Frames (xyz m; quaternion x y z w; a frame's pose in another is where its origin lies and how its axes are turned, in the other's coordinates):
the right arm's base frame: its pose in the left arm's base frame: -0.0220 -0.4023 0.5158 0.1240 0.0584 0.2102 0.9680
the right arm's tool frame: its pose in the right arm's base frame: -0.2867 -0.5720 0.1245 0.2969 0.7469 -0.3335 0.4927
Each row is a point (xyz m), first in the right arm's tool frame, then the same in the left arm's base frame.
Working: the right arm's tool frame: its pose in the left arm's base frame: -0.0364 -1.0538 0.5017 0.1720 0.8555 -0.1440 0.4666

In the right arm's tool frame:
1: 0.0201 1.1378 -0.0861
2: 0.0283 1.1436 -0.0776
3: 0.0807 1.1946 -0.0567
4: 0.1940 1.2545 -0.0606
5: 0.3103 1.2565 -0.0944
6: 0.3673 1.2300 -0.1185
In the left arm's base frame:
1: 0.3768 0.0077 0.4321
2: 0.3815 0.0108 0.4202
3: 0.3925 0.0565 0.3604
4: 0.3580 0.1301 0.2612
5: 0.2748 0.1643 0.1801
6: 0.2166 0.1594 0.1467

